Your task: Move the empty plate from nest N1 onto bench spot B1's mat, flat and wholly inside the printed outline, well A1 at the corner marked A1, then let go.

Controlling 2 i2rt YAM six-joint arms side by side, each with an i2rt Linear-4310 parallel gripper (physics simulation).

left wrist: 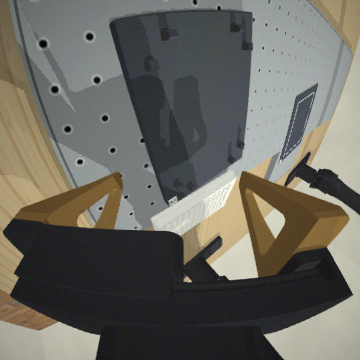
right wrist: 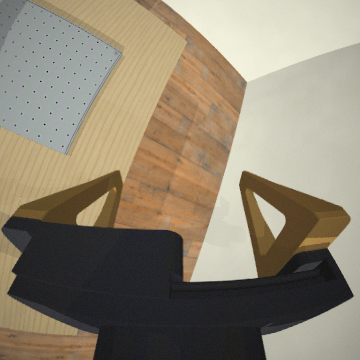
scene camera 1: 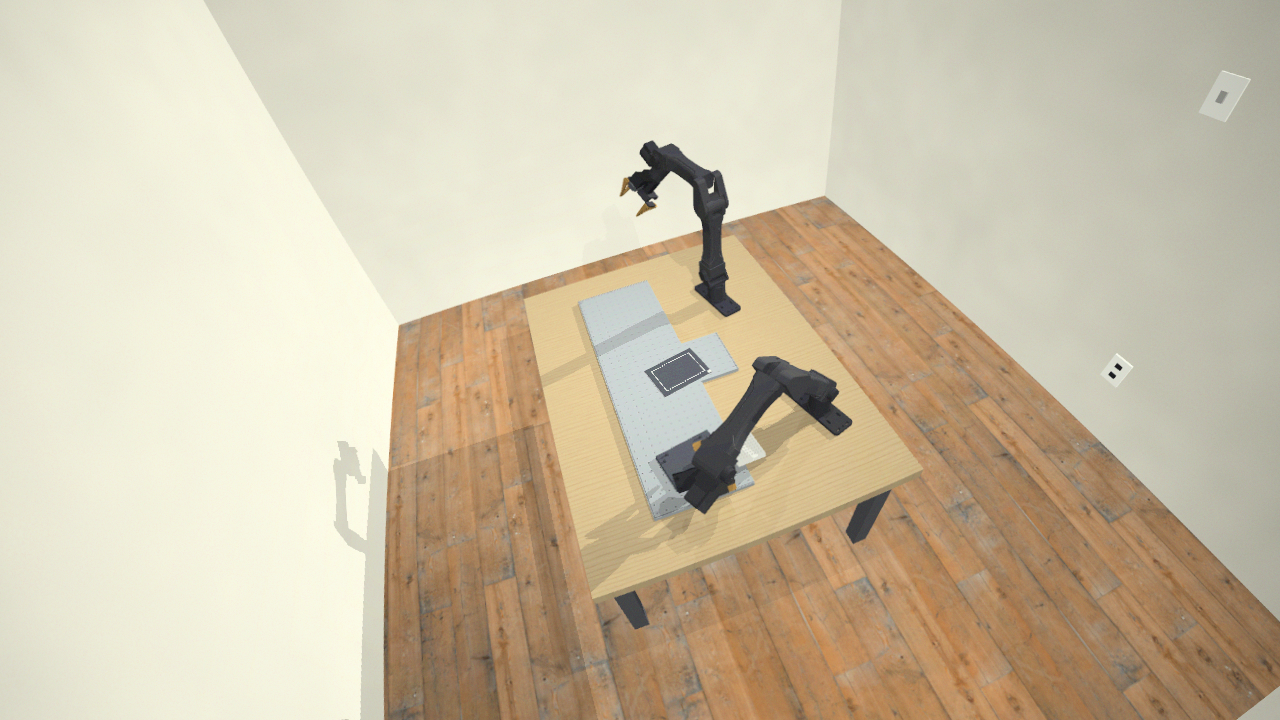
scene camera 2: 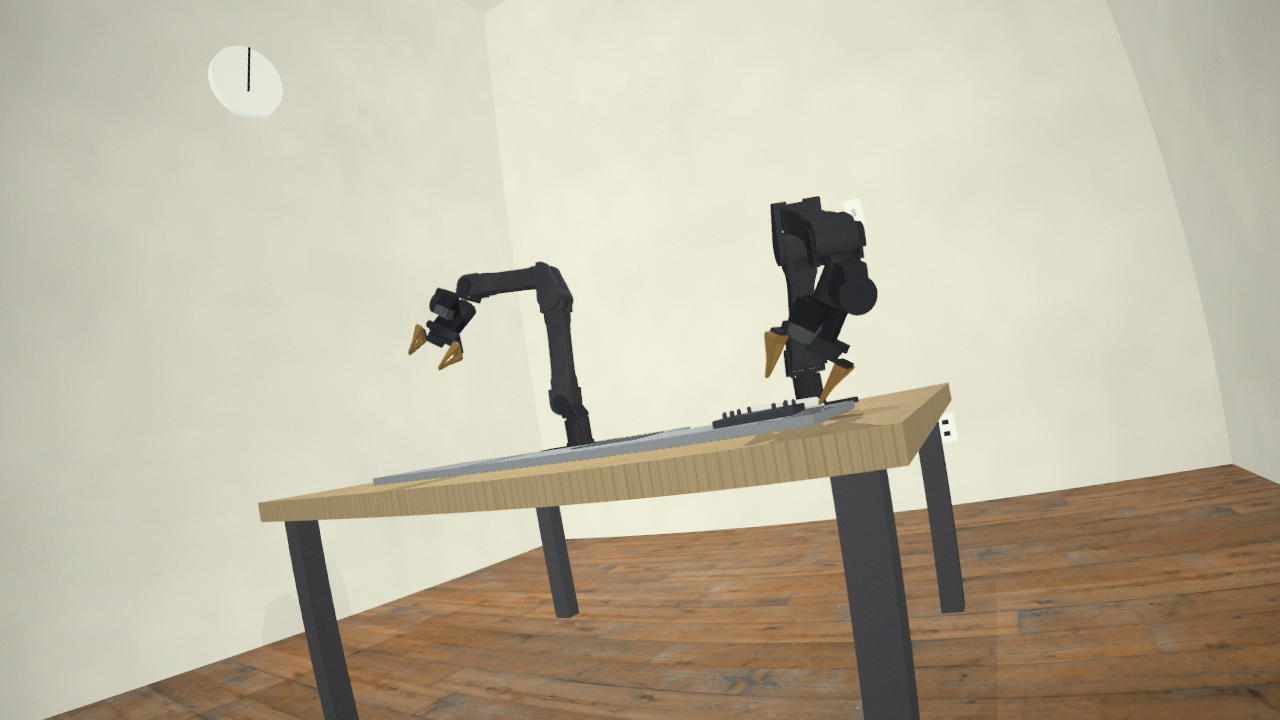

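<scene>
The white plate is at the edge of the dark pegged nest board, near its small corner label; the left arm partly hides it in scene camera 1. Whether it lies fully flat is unclear. My left gripper is open, low over the plate's end of the board, with nothing between its fingers. The B1 mat, dark with a white printed outline, lies mid-bench with no plate on it. My right gripper is open and empty, high above the table's far end.
The grey perforated bench board lies along the wooden table under the mat and nest board. The right arm's base stands at the table's far end. The left arm's base stands near the plate's end.
</scene>
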